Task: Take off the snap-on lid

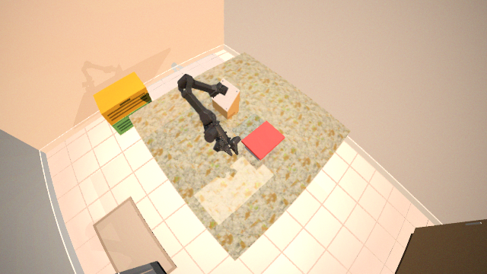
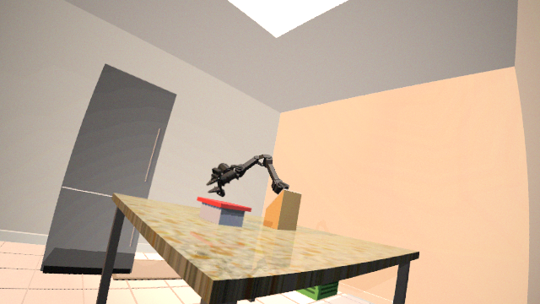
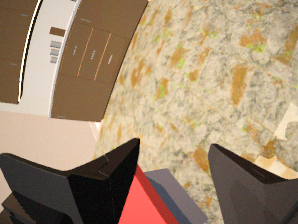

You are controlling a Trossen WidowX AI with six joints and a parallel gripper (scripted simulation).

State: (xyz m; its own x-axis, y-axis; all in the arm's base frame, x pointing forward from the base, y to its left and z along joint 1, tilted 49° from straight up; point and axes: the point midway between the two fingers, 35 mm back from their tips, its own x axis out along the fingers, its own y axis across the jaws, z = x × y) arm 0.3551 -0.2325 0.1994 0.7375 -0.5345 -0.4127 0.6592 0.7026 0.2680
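My gripper tip is now 5 cm short of the red lid, 23 cm to the right of it and 6 cm above it. Round my gripper tip: storage box (5 cm ahead, 23 cm to the left, 10 cm below).
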